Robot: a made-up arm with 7 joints. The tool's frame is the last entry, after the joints.
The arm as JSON. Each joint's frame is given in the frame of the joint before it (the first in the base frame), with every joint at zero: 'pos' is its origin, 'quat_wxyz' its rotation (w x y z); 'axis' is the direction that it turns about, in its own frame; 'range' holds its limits. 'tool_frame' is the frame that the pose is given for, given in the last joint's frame.
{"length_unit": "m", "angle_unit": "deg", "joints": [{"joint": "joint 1", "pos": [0.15, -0.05, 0.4], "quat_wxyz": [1.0, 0.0, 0.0, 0.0], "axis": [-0.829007, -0.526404, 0.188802], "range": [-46.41, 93.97]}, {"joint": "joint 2", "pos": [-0.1, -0.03, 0.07], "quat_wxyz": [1.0, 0.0, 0.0, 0.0], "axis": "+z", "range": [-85.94, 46.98]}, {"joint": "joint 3", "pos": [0.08, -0.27, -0.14], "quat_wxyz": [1.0, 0.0, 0.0, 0.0], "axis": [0.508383, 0.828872, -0.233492], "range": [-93.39, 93.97]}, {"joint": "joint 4", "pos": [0.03, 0.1, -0.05], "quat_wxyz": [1.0, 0.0, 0.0, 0.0], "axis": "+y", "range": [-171.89, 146.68]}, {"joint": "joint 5", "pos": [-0.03, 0.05, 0.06], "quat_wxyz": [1.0, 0.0, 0.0, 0.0], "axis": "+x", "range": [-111.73, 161.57]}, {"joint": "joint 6", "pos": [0.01, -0.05, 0.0], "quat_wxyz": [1.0, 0.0, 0.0, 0.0], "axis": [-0.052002, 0.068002, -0.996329], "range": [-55.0, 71.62]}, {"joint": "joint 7", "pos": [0.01, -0.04, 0.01], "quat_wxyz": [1.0, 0.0, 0.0, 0.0], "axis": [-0.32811, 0.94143, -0.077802], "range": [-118.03, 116.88]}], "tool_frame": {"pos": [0.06, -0.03, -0.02], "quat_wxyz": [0.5, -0.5, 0.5, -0.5]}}
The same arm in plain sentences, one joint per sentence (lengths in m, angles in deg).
The arm has seven revolute joints in a row. What follows holds with every joint at zero, and every direction is one of the base frame's.
The first joint is mounted 0.15 m along +x and 0.05 m along -y and 0.4 m along +z from the base frame's origin and turns about the direction (-0.829007, -0.526404, 0.188802), from -46.41 to 93.97 deg.
The second joint is mounted 0.1 m along -x and 0.03 m along -y and 0.07 m along +z from the first joint and turns about +z, from -85.94 to 46.98 deg.
The third joint is mounted 0.08 m along +x and 0.27 m along -y and 0.14 m along -z from the second joint and turns about the direction (0.508383, 0.828872, -0.233492), from -93.39 to 93.97 deg.
The fourth joint is mounted 0.03 m along +x and 0.1 m along +y and 0.05 m along -z from the third joint and turns about +y, from -171.89 to 146.68 deg.
The fifth joint is mounted 0.03 m along -x and 0.05 m along +y and 0.06 m along +z from the fourth joint and turns about +x, from -111.73 to 161.57 deg.
The sixth joint is mounted 0.01 m along +x and 0.05 m along -y from the fifth joint and turns about the direction (-0.052002, 0.068002, -0.996329), from -55 to 71.62 deg.
The seventh joint is mounted 0.01 m along +x and 0.04 m along -y and 0.01 m along +z from the sixth joint and turns about the direction (-0.32811, 0.94143, -0.077802), from -118.03 to 116.88 deg.
The tool frame, which is the frame that the pose is given for, is mounted 0.06 m along +x and 0.03 m along -y and 0.02 m along -z from the seventh joint; its axes are the base frame's turned by roll -90, pitch 0 and yaw -90 deg (as in URDF: about the fixed x, then y, then z).

